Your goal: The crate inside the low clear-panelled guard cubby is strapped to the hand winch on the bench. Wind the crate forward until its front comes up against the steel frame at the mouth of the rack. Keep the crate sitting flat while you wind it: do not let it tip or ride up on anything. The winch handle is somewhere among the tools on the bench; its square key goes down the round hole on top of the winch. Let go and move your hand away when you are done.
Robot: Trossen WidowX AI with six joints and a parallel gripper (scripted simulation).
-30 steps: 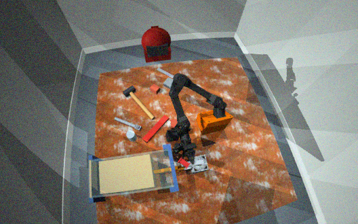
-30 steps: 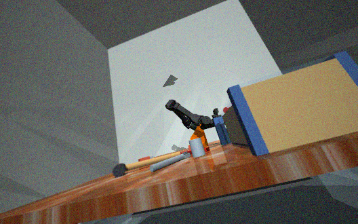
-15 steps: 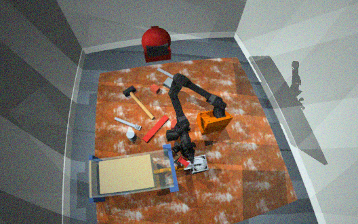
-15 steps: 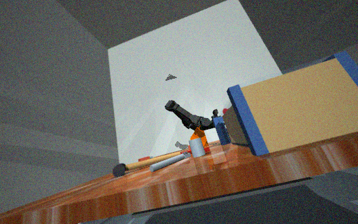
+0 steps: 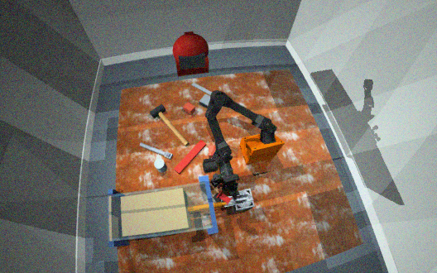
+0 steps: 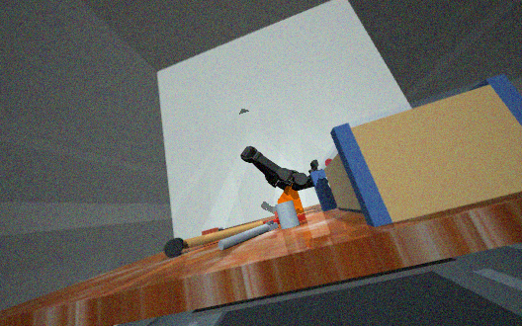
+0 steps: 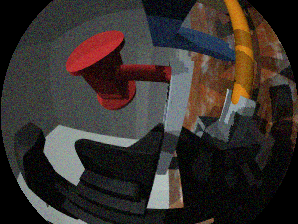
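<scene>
Now: the red-knobbed winch handle 10 mm ahead of my gripper tip, 10 mm to the right of it and 10 mm above it. From my gripper tip the other things lie so: red knob (50 mm ahead, 10 mm to the right, 40 mm above); then blue steel frame (110 mm ahead, 30 mm below); then winch (70 mm behind, 10 mm to the right, 100 mm below).
</scene>
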